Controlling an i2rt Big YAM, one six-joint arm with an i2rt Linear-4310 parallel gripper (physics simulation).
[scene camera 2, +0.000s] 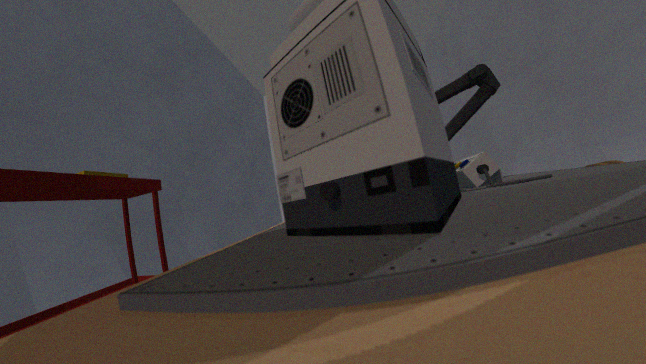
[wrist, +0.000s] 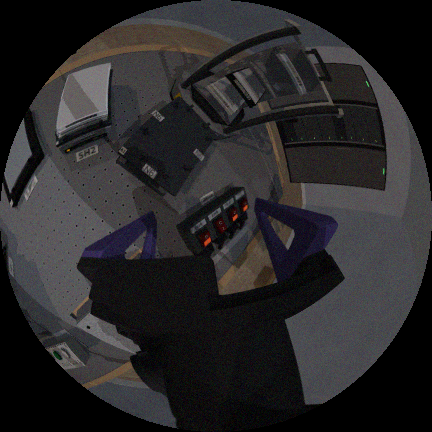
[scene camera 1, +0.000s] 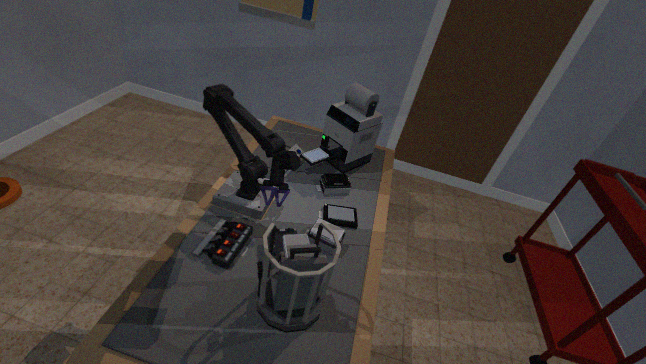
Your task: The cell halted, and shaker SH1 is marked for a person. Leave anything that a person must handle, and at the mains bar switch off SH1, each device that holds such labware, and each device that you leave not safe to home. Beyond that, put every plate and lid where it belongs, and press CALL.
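Pixels of known places: gripper, fingertip midpoint: (wrist: 204, 209) (scene camera 1: 273, 206); arm's base, origin of the base link: (scene camera 1: 249, 191).
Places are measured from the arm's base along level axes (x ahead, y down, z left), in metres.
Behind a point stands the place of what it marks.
Note:
My gripper (scene camera 1: 274, 204) @[y -0.132, x 0.181, z -0.181 m] (wrist: 204, 209) @[y -0.132, x 0.181, z -0.181 m] is open and empty, with the mains bar (scene camera 1: 232, 244) @[y -0.012, x 0.077, z -0.336 m] (wrist: 212, 222) @[y -0.005, x 0.080, z -0.270 m] ahead between its purple fingers in the wrist view. The bar's SH2 switch (wrist: 205, 239) @[y -0.013, x 0.066, z -0.231 m] glows orange; the second switch (wrist: 220, 225) @[y -0.012, x 0.065, z -0.281 m] looks unlit; the two farther switches glow. The shaker marked SH2 carries a pale plate or lid (wrist: 86, 97) @[y -0.045, x 0.393, z -0.128 m]. A dark holder (wrist: 170, 137) @[y -0.023, x 0.273, z -0.246 m] with N6 labels stands behind the bar. A pale plate (scene camera 1: 341, 214) @[y 0.008, x 0.453, z 0.050 m] (wrist: 17, 155) lies in a black frame. Another plate (scene camera 1: 315, 155) @[y -0.077, x 0.223, z 0.344 m] is at the tall device (scene camera 1: 350, 131) @[y -0.230, x 0.367, z 0.430 m] (scene camera 2: 345, 125) @[y -0.087, x 0.399, z 0.699 m]. The button box (scene camera 1: 296, 150) @[y -0.036, x 0.107, z 0.399 m] (scene camera 2: 481, 171) @[y -0.001, x 0.107, z 0.458 m] (wrist: 67, 355) stands beyond the arm.
A tall round cage (scene camera 1: 300, 272) @[y -0.287, x 0.396, z -0.555 m] (wrist: 280, 116) @[y -0.155, x 0.257, z -0.405 m] with boxy contents stands near the bar. A black-topped block (scene camera 1: 335, 184) @[y -0.025, x 0.377, z 0.219 m] stands along the right side of the bench. Dark panels (wrist: 332, 90) with green lights lie past the edge. A red cart (scene camera 1: 565, 280) (scene camera 2: 80, 187) stands apart.

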